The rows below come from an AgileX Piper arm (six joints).
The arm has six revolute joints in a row. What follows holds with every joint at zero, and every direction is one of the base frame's.
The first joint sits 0.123 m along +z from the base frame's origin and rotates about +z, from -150 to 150 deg.
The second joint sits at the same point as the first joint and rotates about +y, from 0 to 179.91 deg.
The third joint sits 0.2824 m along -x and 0.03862 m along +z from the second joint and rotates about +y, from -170 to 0 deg.
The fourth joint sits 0.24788 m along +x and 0.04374 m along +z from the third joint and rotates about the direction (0.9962, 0, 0.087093), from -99.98 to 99.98 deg.
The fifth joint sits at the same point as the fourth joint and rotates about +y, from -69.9 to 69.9 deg.
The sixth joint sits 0.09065 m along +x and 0.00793 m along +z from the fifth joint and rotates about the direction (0.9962, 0, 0.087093), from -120 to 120 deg.
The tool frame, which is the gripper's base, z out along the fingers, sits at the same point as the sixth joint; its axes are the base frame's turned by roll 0, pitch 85.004 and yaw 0 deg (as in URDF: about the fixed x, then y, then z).
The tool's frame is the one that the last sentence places.
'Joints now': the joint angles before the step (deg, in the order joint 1, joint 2, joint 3, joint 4, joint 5, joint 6). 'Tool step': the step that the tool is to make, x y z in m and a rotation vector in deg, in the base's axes. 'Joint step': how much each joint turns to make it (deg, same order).
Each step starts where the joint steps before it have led.
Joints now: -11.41 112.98 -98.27 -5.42 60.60 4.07
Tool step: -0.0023 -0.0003 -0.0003 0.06 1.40 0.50
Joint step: -0.10 -0.05 -0.01 0.06 1.39 -0.78
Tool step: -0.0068 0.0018 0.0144 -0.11 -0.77 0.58
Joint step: 0.01 -2.04 0.00 0.32 1.21 -0.77
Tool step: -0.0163 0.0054 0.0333 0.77 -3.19 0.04
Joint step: -0.01 -4.83 0.01 1.53 1.83 -0.34
